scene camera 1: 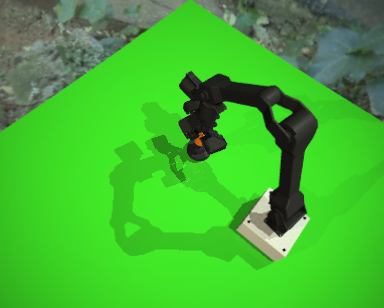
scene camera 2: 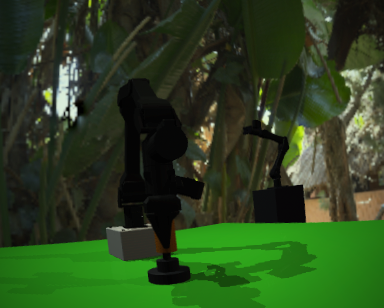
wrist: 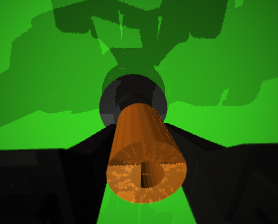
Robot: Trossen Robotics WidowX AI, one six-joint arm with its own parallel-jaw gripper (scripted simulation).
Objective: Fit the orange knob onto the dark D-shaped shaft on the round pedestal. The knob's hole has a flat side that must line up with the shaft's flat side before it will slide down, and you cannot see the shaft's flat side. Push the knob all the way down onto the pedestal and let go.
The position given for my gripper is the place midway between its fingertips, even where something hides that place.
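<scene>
My gripper (scene camera 2: pixel 166 246) carries an orange knob (wrist: pixel 145 165). I see my gripper (scene camera 1: pixel 200 139) and (wrist: pixel 139 128) as well. There is also a pedestal (scene camera 2: pixel 168 271) and (wrist: pixel 126 90).
</scene>
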